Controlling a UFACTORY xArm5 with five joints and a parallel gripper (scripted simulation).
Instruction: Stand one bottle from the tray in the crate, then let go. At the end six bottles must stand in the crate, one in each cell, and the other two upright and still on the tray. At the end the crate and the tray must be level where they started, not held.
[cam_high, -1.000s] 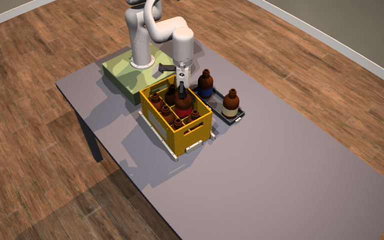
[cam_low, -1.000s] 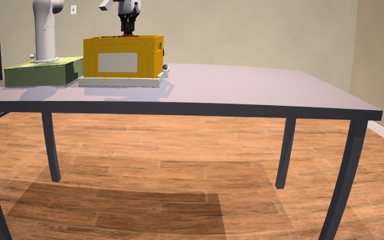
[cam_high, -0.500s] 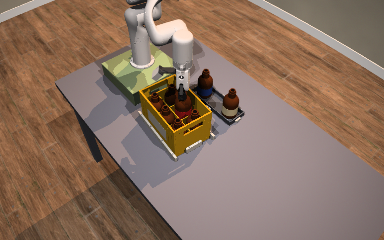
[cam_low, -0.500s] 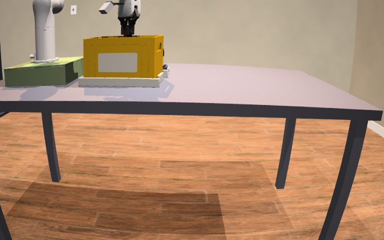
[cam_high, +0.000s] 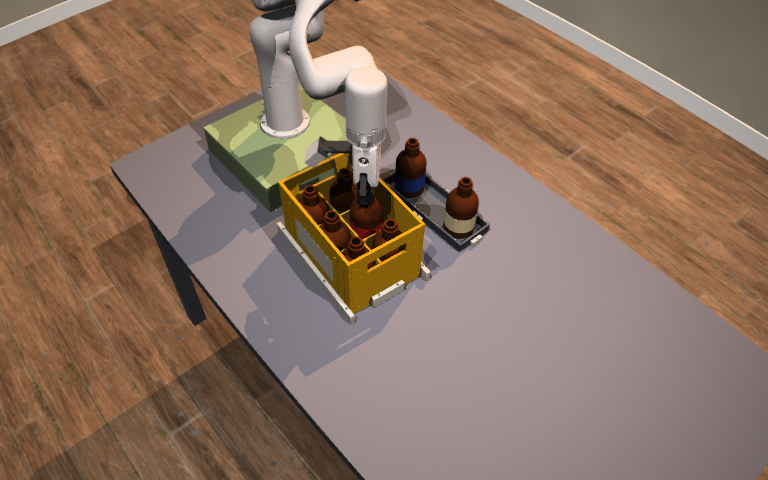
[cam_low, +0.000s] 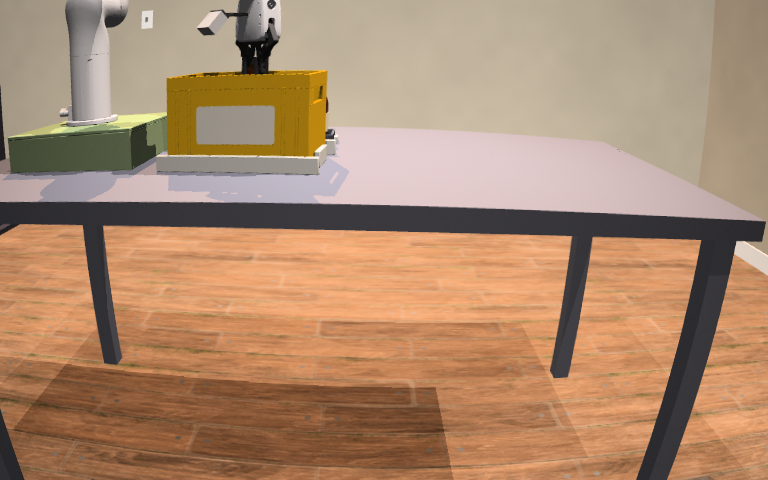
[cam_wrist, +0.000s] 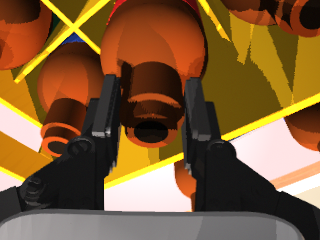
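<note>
Right now the yellow crate is 40 mm to the right of my hand and 100 mm below it. From my hand the other things lie so: dark tray: 10 mm ahead, 200 mm to the left, 170 mm below.
</note>
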